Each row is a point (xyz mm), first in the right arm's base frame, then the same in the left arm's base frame.
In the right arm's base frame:
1: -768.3 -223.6 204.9
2: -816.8 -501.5 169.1
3: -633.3 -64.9 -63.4
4: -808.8 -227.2 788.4
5: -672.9 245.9 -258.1
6: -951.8 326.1 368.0
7: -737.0 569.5 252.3
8: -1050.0 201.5 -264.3
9: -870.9 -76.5 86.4
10: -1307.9 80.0 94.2
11: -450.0 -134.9 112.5
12: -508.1 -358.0 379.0
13: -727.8 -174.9 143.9
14: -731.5 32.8 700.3
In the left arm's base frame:
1: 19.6 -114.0 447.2
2: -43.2 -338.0 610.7
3: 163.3 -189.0 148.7
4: -22.3 287.0 870.9
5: 140.4 -96.9 -207.8
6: -135.3 402.8 180.2
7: 92.1 491.4 -63.1
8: -238.5 -119.6 -195.9
9: -74.9 -85.5 256.3
10: -503.2 48.9 137.8
11: 342.3 -125.1 331.2
12: 272.1 -100.7 675.6
13: 62.8 -122.3 371.0
14: 68.7 411.6 631.0

